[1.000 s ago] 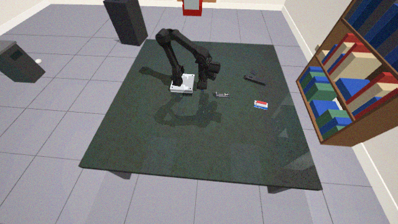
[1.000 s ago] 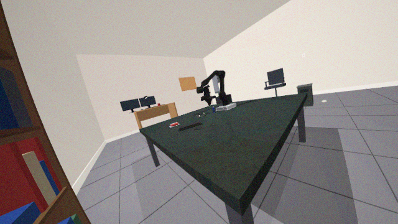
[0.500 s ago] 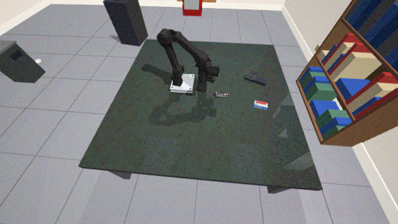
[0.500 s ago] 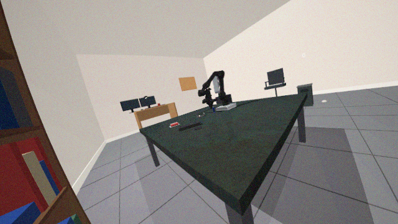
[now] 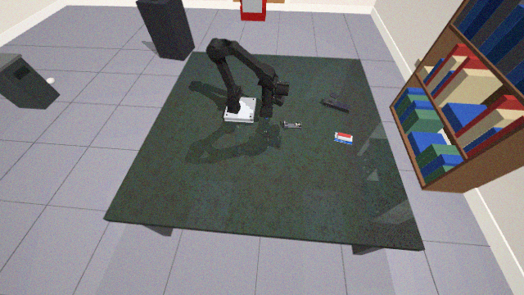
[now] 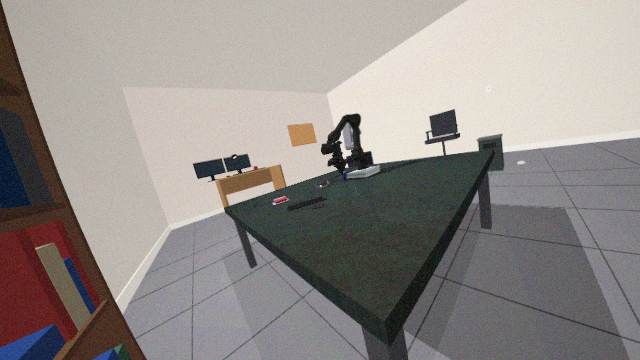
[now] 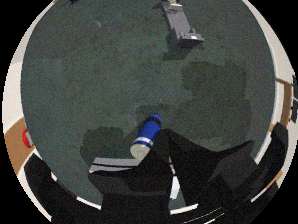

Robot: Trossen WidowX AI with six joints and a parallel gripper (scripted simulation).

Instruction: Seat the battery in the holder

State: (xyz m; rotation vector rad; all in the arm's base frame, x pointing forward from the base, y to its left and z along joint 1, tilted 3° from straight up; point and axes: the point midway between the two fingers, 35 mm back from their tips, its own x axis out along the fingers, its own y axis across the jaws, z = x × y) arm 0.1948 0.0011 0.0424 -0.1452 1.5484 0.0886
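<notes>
My gripper tip is 1 cm to the right of the blue battery and 1 cm above it. From my gripper tip the other things lie so: blue card 43 cm ahead, 4 cm to the right, 3 cm below; long black bar 38 cm ahead, 20 cm to the left, 3 cm below.
</notes>
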